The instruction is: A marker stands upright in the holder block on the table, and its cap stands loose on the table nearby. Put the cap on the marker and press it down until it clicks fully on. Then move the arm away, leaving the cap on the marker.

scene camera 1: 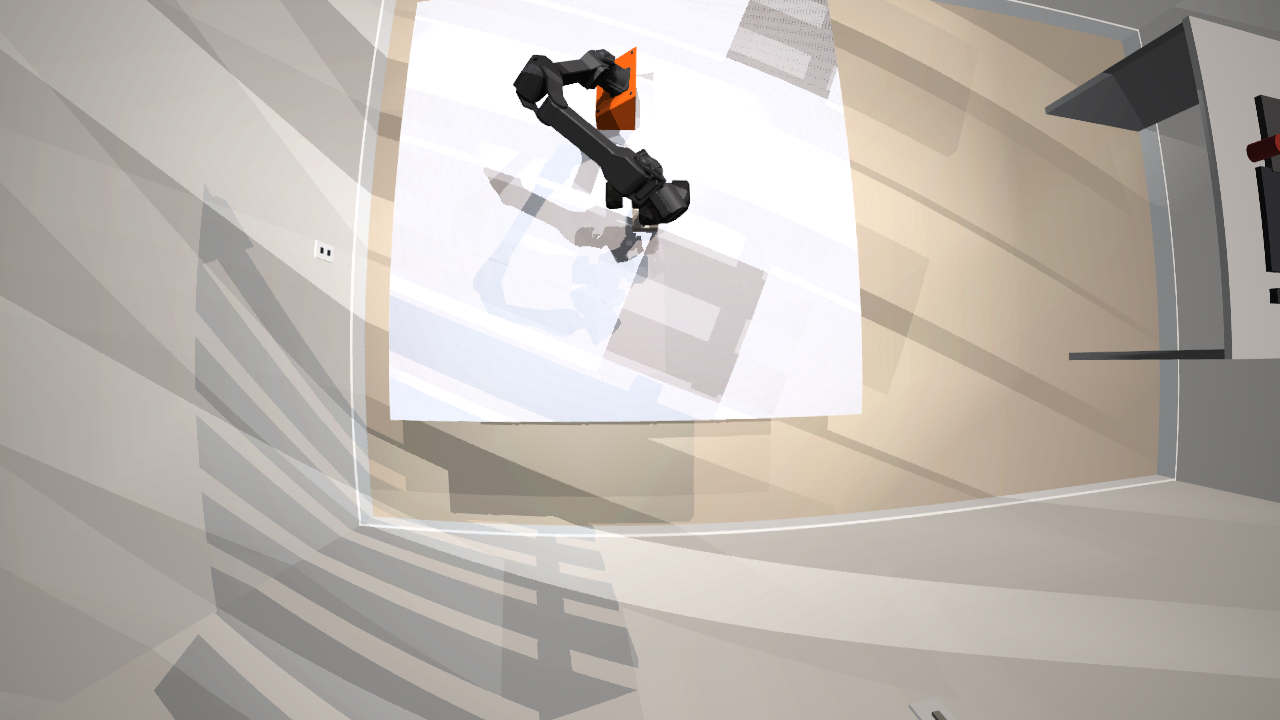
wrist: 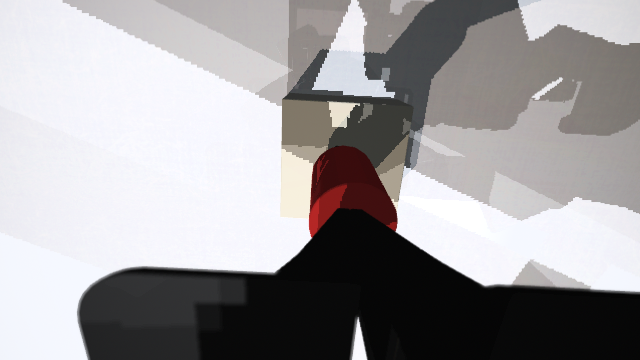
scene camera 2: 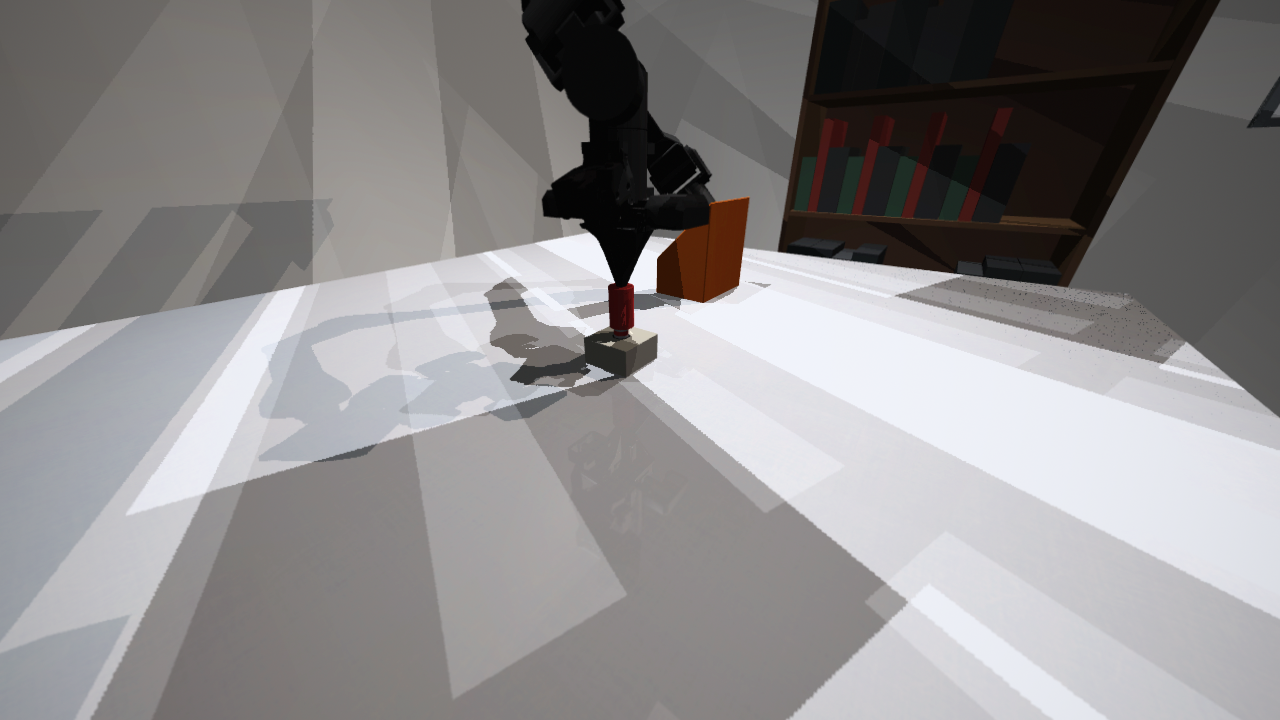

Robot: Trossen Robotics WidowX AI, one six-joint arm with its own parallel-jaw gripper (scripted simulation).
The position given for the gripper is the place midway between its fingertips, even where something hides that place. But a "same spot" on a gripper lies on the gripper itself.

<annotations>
The gripper shows in scene camera 1, in the wrist view (347, 221) and in scene camera 2. A red cap shows in the wrist view and in scene camera 2; in scene camera 1 it is hidden by the gripper. The same spot on the red cap: (wrist: 343, 177) is (scene camera 2: 616, 295). One and the same spot on the gripper: (scene camera 1: 647, 213) is (scene camera 2: 577, 175).
</annotations>
